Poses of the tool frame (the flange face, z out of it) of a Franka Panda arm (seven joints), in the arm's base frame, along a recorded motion.
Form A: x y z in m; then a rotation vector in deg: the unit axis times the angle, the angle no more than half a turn.
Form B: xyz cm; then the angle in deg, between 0 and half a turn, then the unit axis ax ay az. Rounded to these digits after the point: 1 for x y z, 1 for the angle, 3 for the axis.
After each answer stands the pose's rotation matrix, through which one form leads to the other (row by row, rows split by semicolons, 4 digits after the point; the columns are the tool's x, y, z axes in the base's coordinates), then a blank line. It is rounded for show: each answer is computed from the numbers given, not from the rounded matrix.
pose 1, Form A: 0.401 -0.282 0.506 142.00 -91.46 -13.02
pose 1, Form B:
40.1 -28.2 50.6 169.4 0.838 -0.540 -0.077
0.4103 -0.8832 -0.2270; -0.9115 -0.4050 -0.0718; -0.0285 0.2364 -0.9712

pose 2, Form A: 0.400 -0.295 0.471 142.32 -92.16 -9.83
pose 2, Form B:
40.0 -29.5 47.1 169.8 0.838 -0.543 -0.058
0.4091 -0.8921 -0.1920; -0.9125 -0.4000 -0.0855; -0.0005 0.2102 -0.9777

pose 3, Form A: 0.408 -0.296 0.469 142.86 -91.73 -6.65
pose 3, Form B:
40.8 -29.6 46.9 169.9 0.841 -0.540 -0.039
0.4185 -0.8940 -0.1599; -0.9077 -0.4061 -0.1055; 0.0293 0.1893 -0.9815

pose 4, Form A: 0.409 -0.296 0.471 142.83 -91.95 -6.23
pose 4, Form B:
40.9 -29.6 47.1 170.0 0.840 -0.541 -0.037
0.4166 -0.8958 -0.1552; -0.9085 -0.4040 -0.1068; 0.0330 0.1855 -0.9821

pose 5, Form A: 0.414 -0.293 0.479 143.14 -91.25 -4.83
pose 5, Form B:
41.4 -29.3 47.9 169.8 0.843 -0.537 -0.028
0.4255 -0.8937 -0.1425; -0.9037 -0.4114 -0.1186; 0.0474 0.1793 -0.9827

